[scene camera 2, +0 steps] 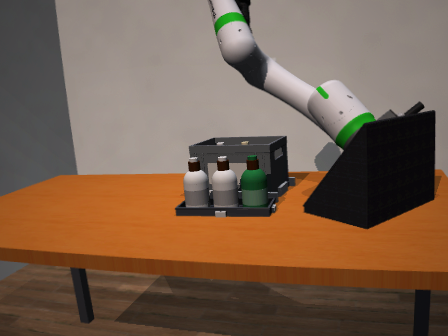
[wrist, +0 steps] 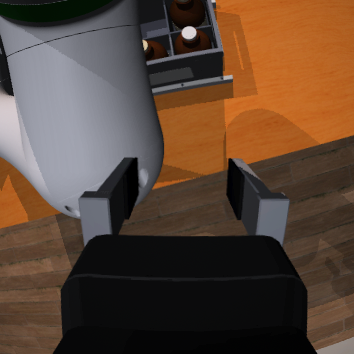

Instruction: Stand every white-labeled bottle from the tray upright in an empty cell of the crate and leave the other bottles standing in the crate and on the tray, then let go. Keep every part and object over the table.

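Frame: origin at the arm's base, x ahead, y down, z left, level; centimetres.
Seen in the pictures: gripper, between the fingertips: (wrist: 182, 176); arm's base, origin of its link: (scene camera 2: 374, 152).
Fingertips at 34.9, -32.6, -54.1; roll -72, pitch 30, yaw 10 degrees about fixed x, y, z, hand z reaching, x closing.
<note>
Pixels of each thing's top centre, then the offset from my fingertips to it, as dx, dy, dz. "*": a spot on its surface instead. Level surfaces: height alone.
- dark tray, a spot on its surface: (scene camera 2: 227, 212) * +6.3, +46.4, +54.7
- green bottle, centre of its top: (scene camera 2: 252, 156) -1.6, +31.6, +51.3
- grey crate, centre of its top: (wrist: 136, 20) (scene camera 2: 238, 140) +2.4, +30.1, +28.9
- cream cap, centre of its top: (wrist: 139, 45) +0.4, +31.3, +24.6
- top edge, a spot on its surface: (wrist: 187, 13) * +11.6, +35.4, +27.6
- table, height of its surface: dy +47.6
Two white-labeled bottles, a left one (scene camera 2: 196, 187) and a middle one (scene camera 2: 224, 187), stand upright on the dark tray (scene camera 2: 227, 212) in the scene view. A green bottle (scene camera 2: 254, 186) stands on the tray to their right. The grey crate (scene camera 2: 238, 148) (wrist: 187, 64) stands behind the tray. In the wrist view brown bottles stand in its cells, one with a white cap (wrist: 189, 34), one with a cream cap (wrist: 145, 46) and one partly cut off at the top edge (wrist: 187, 13). My gripper (wrist: 182, 176) is open and empty, away from the crate. Its fingers do not show in the scene view.
A black wedge-shaped stand (scene camera 2: 395, 172) is on the right of the table (scene camera 2: 125, 230), beside the arm's base. The arm (scene camera 2: 290, 87) (wrist: 85, 105) reaches up and left from it, and covers part of the crate in the wrist view. The table edge and wooden floor lie behind the fingers.
</note>
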